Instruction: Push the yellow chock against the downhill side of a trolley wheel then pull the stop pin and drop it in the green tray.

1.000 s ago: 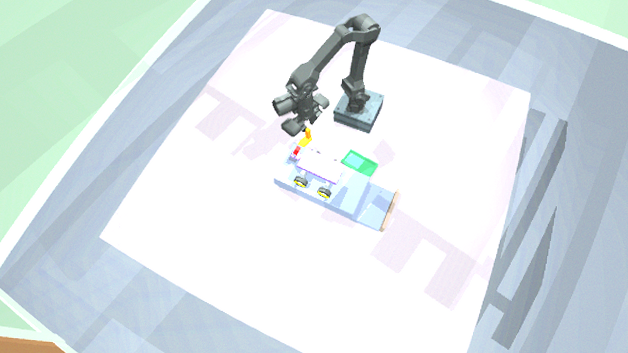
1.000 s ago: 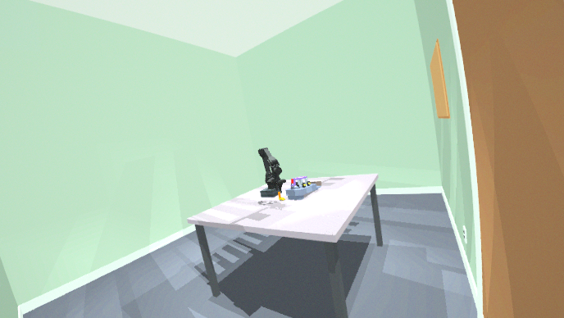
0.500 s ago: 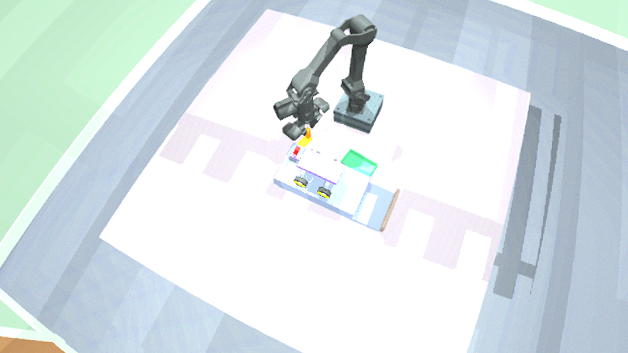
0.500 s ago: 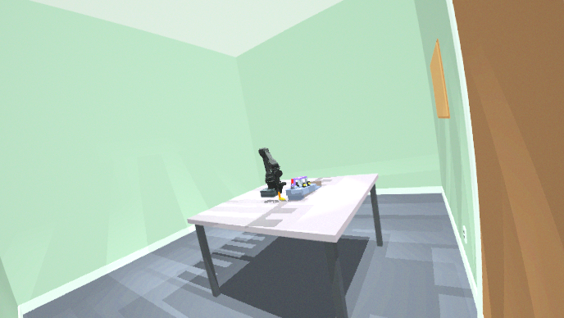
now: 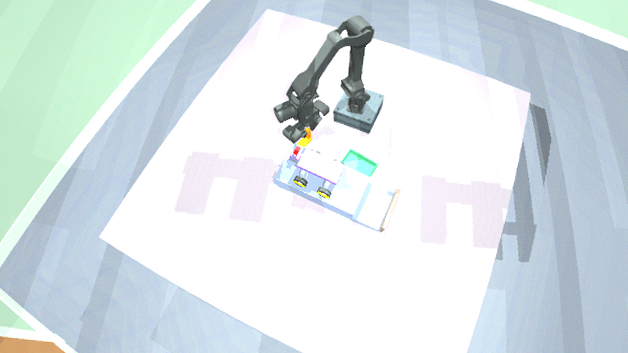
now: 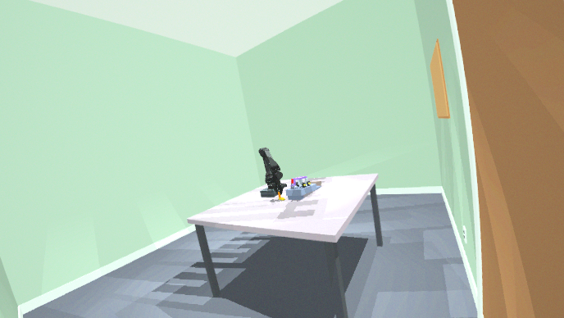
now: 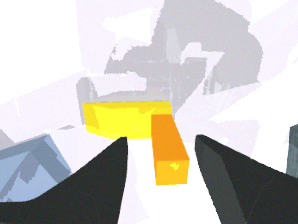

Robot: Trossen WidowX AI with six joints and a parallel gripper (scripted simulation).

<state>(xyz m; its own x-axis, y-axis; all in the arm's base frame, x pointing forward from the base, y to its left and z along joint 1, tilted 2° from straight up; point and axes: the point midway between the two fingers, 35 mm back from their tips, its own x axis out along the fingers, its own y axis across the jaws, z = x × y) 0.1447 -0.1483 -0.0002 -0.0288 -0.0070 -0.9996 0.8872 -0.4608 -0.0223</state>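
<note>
My gripper tip is now 2 cm short of the yellow chock, 1 cm to the left of it and 2 cm above it. Also, from my gripper tip: red-headed stop pin 14 cm ahead, 9 cm above; pale blue ramp 17 cm ahead, 10 cm to the left, 1 cm above; purple trolley 17 cm ahead, 9 cm to the left, 7 cm above.
</note>
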